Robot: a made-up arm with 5 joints. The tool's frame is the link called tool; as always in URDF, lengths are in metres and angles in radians.
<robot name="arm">
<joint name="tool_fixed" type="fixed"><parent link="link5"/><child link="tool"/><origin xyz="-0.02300 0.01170 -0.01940"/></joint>
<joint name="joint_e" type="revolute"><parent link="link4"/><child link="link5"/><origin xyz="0.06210 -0.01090 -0.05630"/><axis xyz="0 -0.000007 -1"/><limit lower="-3.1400" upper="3.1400"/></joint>
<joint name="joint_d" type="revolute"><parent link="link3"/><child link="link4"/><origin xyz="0.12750 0.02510 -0.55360"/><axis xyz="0 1 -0.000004"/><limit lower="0.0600" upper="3.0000"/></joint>
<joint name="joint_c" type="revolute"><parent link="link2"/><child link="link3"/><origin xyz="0.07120 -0.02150 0.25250"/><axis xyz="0 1 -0.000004"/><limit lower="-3.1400" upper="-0.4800"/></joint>
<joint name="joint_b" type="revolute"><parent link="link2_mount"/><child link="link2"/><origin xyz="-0.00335 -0.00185 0.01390"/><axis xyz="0 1 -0.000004"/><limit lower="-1.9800" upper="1.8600"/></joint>
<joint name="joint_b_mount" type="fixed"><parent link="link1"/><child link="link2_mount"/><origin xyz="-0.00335 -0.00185 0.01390"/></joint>
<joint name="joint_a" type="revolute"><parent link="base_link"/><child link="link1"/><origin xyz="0.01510 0.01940 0.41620"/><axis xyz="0 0 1"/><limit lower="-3.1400" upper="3.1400"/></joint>
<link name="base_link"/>
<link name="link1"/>
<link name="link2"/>
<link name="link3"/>
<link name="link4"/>
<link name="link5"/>
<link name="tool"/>
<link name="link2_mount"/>
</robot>
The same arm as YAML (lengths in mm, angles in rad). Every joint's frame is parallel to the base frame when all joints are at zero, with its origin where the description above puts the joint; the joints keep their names.
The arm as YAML. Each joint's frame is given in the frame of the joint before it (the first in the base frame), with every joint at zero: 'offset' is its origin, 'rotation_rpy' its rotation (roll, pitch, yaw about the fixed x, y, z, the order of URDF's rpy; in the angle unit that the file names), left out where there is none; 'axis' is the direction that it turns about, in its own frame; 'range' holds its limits. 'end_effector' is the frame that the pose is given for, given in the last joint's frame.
length_unit: mm
angle_unit: rad
chain:
  - id: joint_a
    offset: [15.1, 19.4, 416.2]
    axis: "+z"
    range: [-3.14, 3.14]
  - id: joint_b
    offset: [-6.7, -3.7, 27.8]
    axis: "+y"
    range: [-1.98, 1.86]
  - id: joint_c
    offset: [71.2, -21.5, 252.5]
    axis: "+y"
    range: [-3.14, -0.48]
  - id: joint_d
    offset: [127.5, 25.1, -553.6]
    axis: "+y"
    range: [0.06, 3.0]
  - id: joint_e
    offset: [62.1, -10.9, -56.3]
    axis: "-z"
    range: [-3.14, 3.14]
end_effector:
  offset: [-23.0, 11.7, -19.4]

